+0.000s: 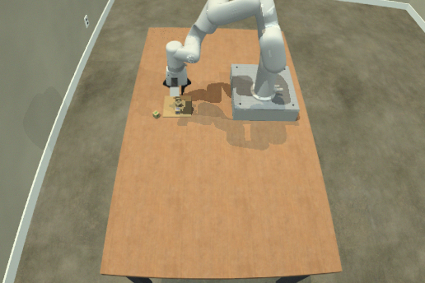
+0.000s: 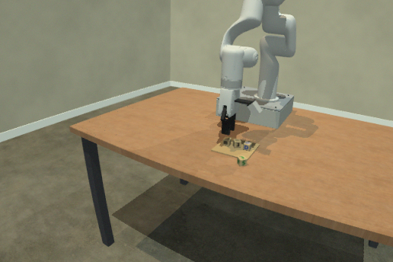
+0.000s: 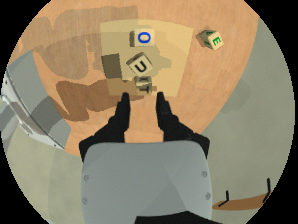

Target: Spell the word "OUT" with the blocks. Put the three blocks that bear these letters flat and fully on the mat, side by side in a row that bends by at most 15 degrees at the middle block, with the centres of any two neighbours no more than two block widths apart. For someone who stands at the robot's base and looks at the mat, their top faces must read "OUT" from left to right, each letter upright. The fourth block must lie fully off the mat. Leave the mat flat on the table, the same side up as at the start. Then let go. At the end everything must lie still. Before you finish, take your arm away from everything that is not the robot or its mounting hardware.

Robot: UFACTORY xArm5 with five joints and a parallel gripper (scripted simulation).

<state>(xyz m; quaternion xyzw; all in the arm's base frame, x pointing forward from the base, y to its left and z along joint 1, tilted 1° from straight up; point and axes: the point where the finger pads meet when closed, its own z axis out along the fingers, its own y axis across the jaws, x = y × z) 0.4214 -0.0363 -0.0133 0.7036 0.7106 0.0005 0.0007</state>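
My gripper is now 4 cm to the right of the U block and 6 cm above it. The rest, counted from my hand: tan mat: 4 cm to the left, 7 cm below.
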